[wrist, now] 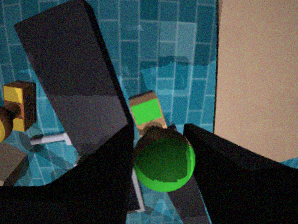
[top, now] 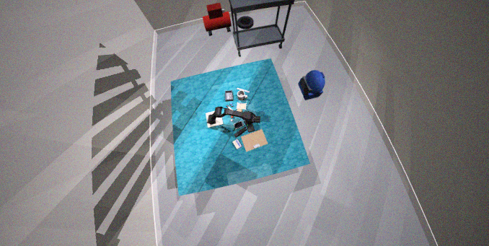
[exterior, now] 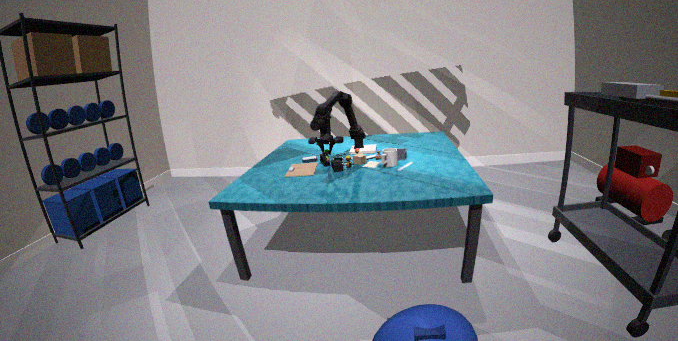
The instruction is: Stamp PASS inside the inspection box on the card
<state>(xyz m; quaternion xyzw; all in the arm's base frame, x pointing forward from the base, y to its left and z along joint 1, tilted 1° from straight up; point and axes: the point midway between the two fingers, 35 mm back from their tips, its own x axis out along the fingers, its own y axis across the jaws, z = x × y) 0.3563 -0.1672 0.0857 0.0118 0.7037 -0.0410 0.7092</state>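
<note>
The ink pad is 10 cm behind my gripper tip, 7 cm below it and 5 cm to the left of it. Also, from my gripper tip: yellow-knobbed stamp (12 cm to the left, 5 cm below, 1 cm ahead); white mug (34 cm to the left, 4 cm below, 3 cm ahead); wooden block (18 cm to the left, 6 cm behind, 5 cm below).
</note>
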